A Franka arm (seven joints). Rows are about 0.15 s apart.
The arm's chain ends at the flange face. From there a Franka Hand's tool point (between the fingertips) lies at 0.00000 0.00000 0.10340 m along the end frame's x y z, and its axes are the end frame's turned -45 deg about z.
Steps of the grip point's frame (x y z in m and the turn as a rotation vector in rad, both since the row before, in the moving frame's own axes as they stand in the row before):
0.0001, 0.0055, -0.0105, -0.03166, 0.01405, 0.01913
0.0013, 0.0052, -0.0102, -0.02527, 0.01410, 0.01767
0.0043, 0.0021, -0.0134, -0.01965, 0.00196, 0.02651
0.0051, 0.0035, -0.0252, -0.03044, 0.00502, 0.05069
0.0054, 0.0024, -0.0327, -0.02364, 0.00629, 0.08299
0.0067, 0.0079, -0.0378, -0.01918, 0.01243, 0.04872
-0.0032, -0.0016, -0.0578, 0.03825, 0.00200, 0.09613
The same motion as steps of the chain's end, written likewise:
0.0006, 0.0025, -0.0104, -0.01245, 0.03232, 0.01913
0.0017, 0.0019, -0.0102, -0.00790, 0.02784, 0.01767
0.0030, -0.0029, -0.0134, -0.01251, 0.01528, 0.02651
0.0035, -0.0031, -0.0252, -0.01797, 0.02507, 0.05069
0.0034, -0.0035, -0.0327, -0.01227, 0.02116, 0.08299
0.0080, 0.0003, -0.0378, -0.00477, 0.02235, 0.04872
-0.0009, 0.0042, -0.0577, 0.02846, -0.02563, 0.09613

